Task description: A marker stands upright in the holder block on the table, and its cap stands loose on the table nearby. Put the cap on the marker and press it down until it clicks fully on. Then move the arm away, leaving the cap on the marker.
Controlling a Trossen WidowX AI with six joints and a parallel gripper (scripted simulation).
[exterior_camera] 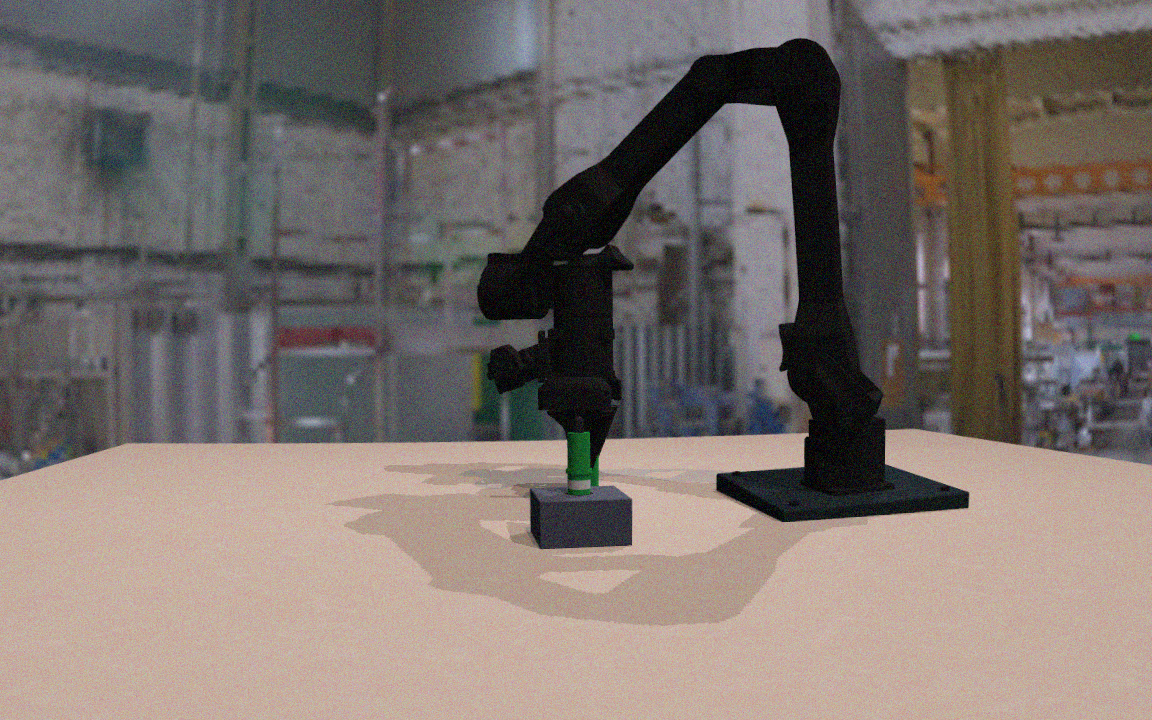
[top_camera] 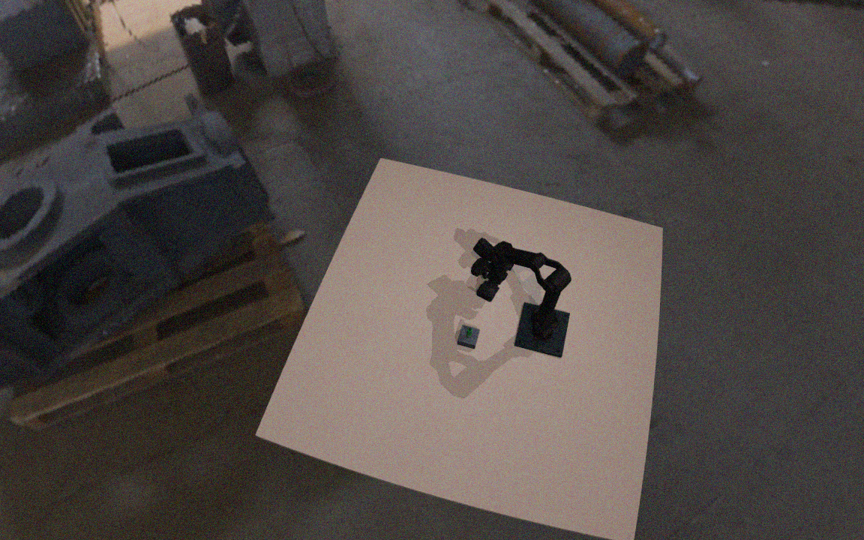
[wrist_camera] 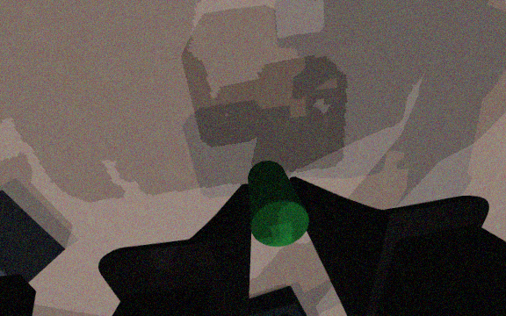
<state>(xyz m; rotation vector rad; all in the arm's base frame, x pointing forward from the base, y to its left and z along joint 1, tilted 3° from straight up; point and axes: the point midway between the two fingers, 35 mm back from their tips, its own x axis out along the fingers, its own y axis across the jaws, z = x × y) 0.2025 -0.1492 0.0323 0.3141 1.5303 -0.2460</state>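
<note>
The green marker is 60 mm ahead of my gripper tip, 210 mm to the left of it and 50 mm above it. From my gripper tip the other things lie so: dark grey holder block (60 mm ahead, 210 mm to the left); then green cap (10 mm above).
</note>
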